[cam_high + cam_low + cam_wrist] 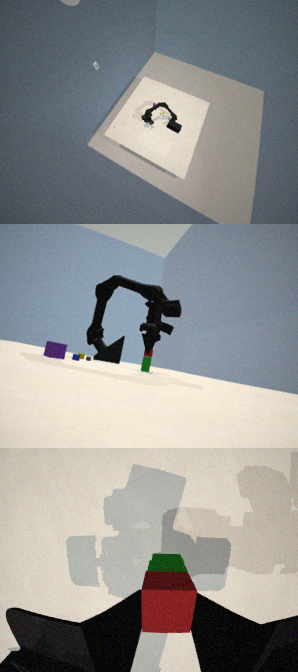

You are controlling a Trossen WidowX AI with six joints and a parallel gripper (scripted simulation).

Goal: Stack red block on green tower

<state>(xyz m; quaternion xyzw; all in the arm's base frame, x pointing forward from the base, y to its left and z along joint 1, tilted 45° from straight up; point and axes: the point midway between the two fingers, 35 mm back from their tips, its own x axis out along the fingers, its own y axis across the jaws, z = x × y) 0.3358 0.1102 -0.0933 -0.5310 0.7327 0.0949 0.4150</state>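
Now: the red block 10 mm above my gripper tip. From my gripper tip the other things lie so: grey block 210 mm to the right, 110 mm behind, 60 mm below; then blue block 260 mm to the right, 60 mm below, 10 mm behind; then yellow block 240 mm to the right, 150 mm behind, 60 mm below.
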